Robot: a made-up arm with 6 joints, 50 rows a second.
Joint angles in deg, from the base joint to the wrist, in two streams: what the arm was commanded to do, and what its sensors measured. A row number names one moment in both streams.
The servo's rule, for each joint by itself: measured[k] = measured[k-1] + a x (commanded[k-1-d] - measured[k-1]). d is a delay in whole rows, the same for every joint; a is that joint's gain. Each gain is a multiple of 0.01, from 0.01 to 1. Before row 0 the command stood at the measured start. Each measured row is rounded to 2 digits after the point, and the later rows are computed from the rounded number. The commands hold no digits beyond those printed.
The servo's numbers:
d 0
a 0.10 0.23 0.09 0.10 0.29 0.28
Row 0, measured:
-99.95, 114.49, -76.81, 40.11, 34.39, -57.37
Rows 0 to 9, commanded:
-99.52, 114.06, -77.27, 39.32, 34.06, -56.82
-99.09, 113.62, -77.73, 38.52, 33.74, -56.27
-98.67, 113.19, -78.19, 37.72, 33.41, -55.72
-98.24, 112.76, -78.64, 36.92, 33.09, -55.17
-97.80, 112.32, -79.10, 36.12, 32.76, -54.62
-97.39, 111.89, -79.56, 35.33, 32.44, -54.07
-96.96, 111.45, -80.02, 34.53, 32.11, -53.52
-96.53, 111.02, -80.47, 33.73, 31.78, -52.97
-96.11, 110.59, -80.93, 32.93, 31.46, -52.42
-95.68, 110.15, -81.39, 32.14, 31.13, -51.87
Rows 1 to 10, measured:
-99.91, 114.39, -76.85, 40.03, 34.29, -57.22
-99.83, 114.21, -76.93, 39.88, 34.13, -56.95
-99.71, 113.98, -77.04, 39.66, 33.92, -56.61
-99.56, 113.70, -77.18, 39.39, 33.68, -56.21
-99.38, 113.38, -77.35, 39.06, 33.41, -55.76
-99.18, 113.04, -77.55, 38.69, 33.13, -55.29
-98.96, 112.67, -77.77, 38.27, 32.83, -54.79
-98.72, 112.29, -78.01, 37.82, 32.53, -54.28
-98.46, 111.90, -78.27, 37.33, 32.22, -53.76
-98.18, 111.50, -78.55, 36.81, 31.90, -53.23

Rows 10 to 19, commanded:
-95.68, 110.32, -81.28, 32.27, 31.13, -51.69
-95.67, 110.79, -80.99, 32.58, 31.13, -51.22
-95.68, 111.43, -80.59, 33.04, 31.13, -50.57
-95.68, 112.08, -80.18, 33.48, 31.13, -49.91
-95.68, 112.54, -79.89, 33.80, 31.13, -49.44
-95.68, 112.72, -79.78, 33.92, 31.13, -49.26
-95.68, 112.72, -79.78, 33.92, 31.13, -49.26
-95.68, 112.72, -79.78, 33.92, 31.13, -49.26
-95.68, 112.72, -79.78, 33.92, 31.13, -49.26
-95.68, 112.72, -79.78, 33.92, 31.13, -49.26
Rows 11 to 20, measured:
-97.93, 111.23, -78.80, 36.36, 31.68, -52.80
-97.70, 111.13, -79.00, 35.98, 31.52, -52.36
-97.50, 111.20, -79.14, 35.69, 31.41, -51.86
-97.32, 111.40, -79.23, 35.47, 31.33, -51.31
-97.16, 111.66, -79.29, 35.30, 31.27, -50.79
-97.01, 111.90, -79.33, 35.16, 31.23, -50.36
-96.88, 112.09, -79.37, 35.04, 31.20, -50.05
-96.76, 112.23, -79.41, 34.93, 31.18, -49.83
-96.65, 112.34, -79.44, 34.83, 31.17, -49.67
-96.55, 112.43, -79.47, 34.74, 31.16, -49.56

